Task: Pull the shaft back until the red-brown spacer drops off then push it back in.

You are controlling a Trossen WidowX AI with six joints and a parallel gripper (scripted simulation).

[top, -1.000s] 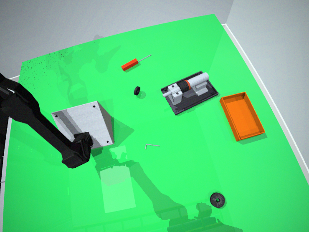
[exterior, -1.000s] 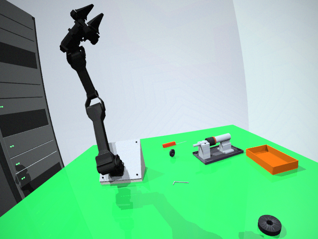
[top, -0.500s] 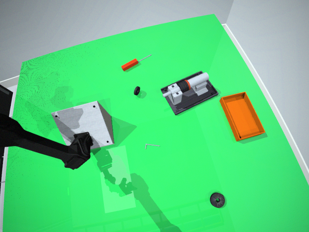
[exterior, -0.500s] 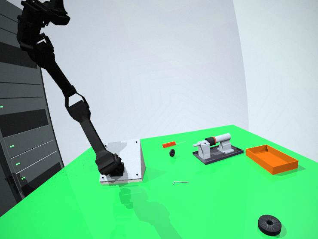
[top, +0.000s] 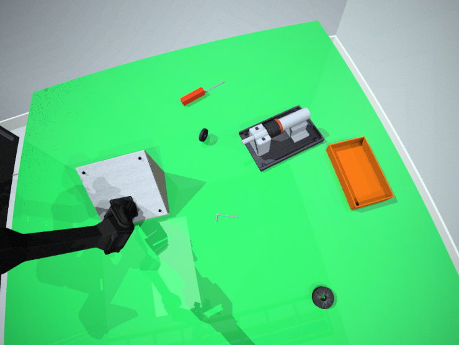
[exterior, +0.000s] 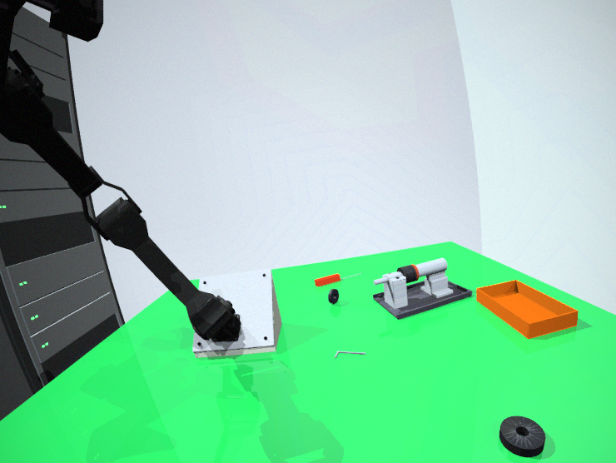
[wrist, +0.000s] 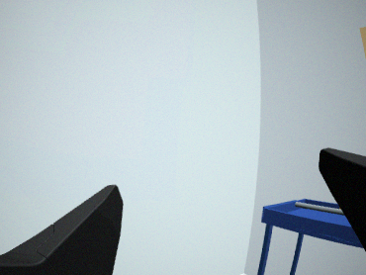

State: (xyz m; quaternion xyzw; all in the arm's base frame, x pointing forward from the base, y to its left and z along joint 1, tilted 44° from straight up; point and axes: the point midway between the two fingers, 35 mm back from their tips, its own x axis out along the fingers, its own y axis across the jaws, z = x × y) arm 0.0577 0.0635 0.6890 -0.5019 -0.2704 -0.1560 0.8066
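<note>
Now: gripper tip 33 cm short of the grey shaft, 58 cm to the right of it and 52 cm above it. From my gripper tip the other things lie so: large black ring: 38 cm ahead, 13 cm to the left, 60 cm below; then black spacer: 34 cm ahead, 59 cm to the left, 52 cm below; then allen key: 16 cm ahead, 39 cm to the left, 60 cm below.
</note>
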